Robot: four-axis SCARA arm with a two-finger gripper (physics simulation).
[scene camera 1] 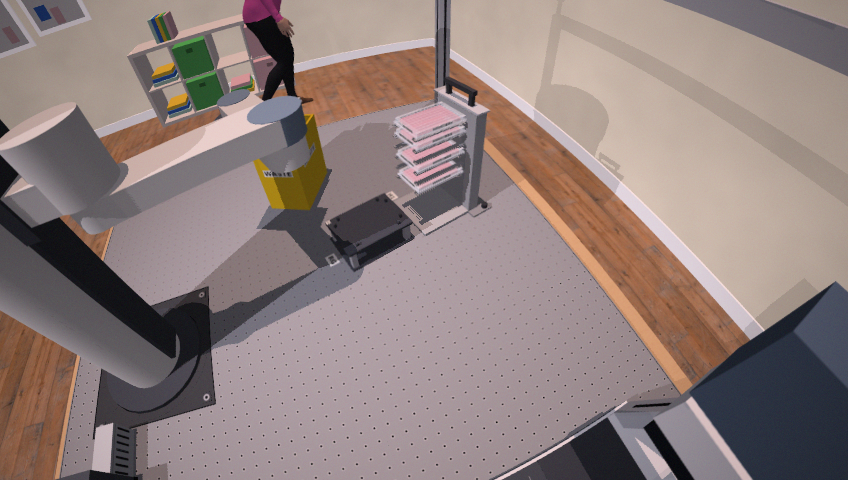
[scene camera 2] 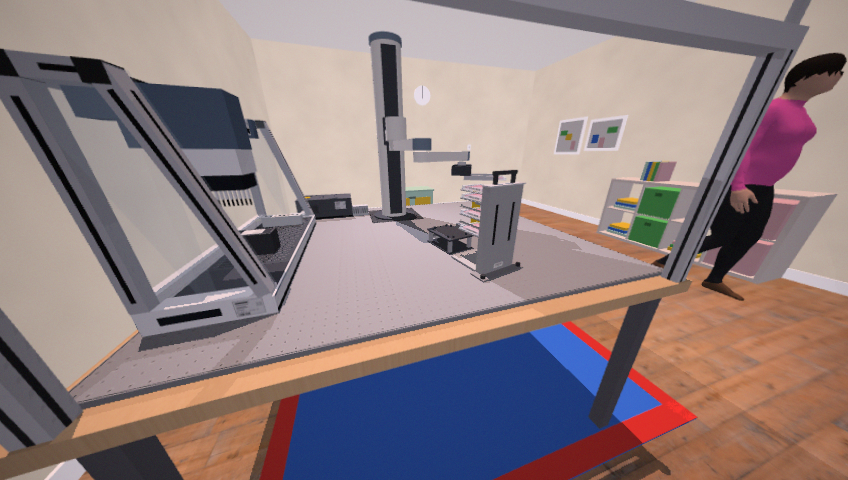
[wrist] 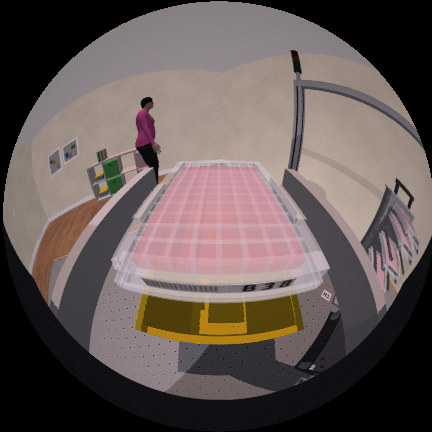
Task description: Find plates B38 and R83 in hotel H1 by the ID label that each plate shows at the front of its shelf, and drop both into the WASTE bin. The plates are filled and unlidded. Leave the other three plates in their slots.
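Seen in the pictures: gripper, fingertip midpoint: (wrist: 218, 175); arm's base, origin of the base link: (scene camera 1: 157, 359) (scene camera 2: 394, 216).
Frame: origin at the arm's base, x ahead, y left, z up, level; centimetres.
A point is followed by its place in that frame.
My gripper (scene camera 2: 477, 176) (wrist: 218, 175) {x 44.6, y 41.3, z 27.1 cm} is shut on plate B38 (wrist: 220, 220) {x 41.9, y 36.4, z 27.3 cm}, whose label faces the wrist camera. The plate is level, unlidded and filled with pink. In the wrist view the yellow WASTE bin (scene camera 1: 292, 195) {x 41.5, y 31.2, z 6.4 cm} (wrist: 225, 339) {x 40.2, y 32.3, z 21.3 cm} shows directly beneath the plate, with its open top below it. In scene camera 1 the arm's end hides the gripper and plate. Hotel H1 (scene camera 1: 474, 160) {x 82.5, y 11.7, z 17.5 cm} (scene camera 2: 499, 228) {x 83.7, y 17.6, z 16.4 cm} holds several pink plates (scene camera 1: 431, 118) {x 74.1, y 16.0, z 27.8 cm} on its shelves. Their labels cannot be read in these views, so I cannot tell which is R83.
A black raised stand (scene camera 1: 371, 220) {x 58.0, y 12.9, z 7.3 cm} (scene camera 2: 450, 231) {x 57.2, y 13.3, z 7.3 cm} stands between the bin and the hotel. The hotel has a black top handle (scene camera 1: 461, 90) {x 81.6, y 17.5, z 32.3 cm} (scene camera 2: 504, 174) {x 82.8, y 17.8, z 32.3 cm}. A large framed machine (scene camera 2: 190, 118) {x 77.8, y -53.0, z 44.6 cm} stands at the far side of the table. A person (scene camera 1: 276, 53) (scene camera 2: 767, 148) (wrist: 145, 132) is beyond the table.
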